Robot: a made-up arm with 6 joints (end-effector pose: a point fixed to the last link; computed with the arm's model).
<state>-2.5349 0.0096 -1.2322 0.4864 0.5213 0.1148</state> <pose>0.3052 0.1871 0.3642 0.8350 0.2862 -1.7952</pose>
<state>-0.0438 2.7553 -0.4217 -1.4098 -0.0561 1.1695</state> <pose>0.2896 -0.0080 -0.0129 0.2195 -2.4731 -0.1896</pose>
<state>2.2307 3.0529 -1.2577 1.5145 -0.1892 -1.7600</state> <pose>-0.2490 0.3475 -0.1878 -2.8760 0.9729 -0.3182</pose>
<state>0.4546 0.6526 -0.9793 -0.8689 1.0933 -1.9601</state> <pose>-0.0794 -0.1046 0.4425 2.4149 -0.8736 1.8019</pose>
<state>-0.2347 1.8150 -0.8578 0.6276 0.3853 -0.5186</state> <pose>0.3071 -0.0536 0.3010 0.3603 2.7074 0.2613</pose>
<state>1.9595 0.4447 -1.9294 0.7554 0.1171 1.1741</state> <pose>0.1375 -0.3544 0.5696 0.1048 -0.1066 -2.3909</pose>
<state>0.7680 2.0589 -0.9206 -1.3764 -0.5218 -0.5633</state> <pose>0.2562 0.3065 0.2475 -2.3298 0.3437 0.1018</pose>
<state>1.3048 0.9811 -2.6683 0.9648 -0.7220 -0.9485</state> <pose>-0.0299 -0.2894 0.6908 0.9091 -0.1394 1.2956</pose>
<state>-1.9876 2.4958 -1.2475 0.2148 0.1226 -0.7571</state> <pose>-0.1967 -0.4499 0.0718 1.9799 2.2576 -0.4063</pose>
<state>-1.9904 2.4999 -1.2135 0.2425 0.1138 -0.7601</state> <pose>-0.1950 -0.4430 0.0667 2.0180 2.2375 -0.3633</pose>
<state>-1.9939 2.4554 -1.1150 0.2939 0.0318 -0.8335</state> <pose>-0.1916 -0.4274 0.0808 2.0053 2.2570 -0.4123</pose>
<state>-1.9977 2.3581 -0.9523 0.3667 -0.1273 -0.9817</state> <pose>-0.1862 -0.3998 0.1153 1.9426 2.3333 -0.5683</pose>
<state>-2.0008 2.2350 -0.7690 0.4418 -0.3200 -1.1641</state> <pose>-0.1793 -0.3629 0.1587 -1.8129 -2.4047 0.7674</pose>
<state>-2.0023 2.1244 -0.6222 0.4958 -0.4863 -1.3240</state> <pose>-0.1723 -0.3279 0.1965 -1.6091 -2.3702 0.9062</pose>
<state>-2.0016 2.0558 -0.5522 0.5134 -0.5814 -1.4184</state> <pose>-0.1677 -0.3087 0.2201 -1.4682 -2.3423 0.9954</pose>
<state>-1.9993 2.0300 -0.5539 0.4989 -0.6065 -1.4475</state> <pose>-0.1665 -0.3074 0.2308 -1.4004 -2.3396 1.0591</pose>
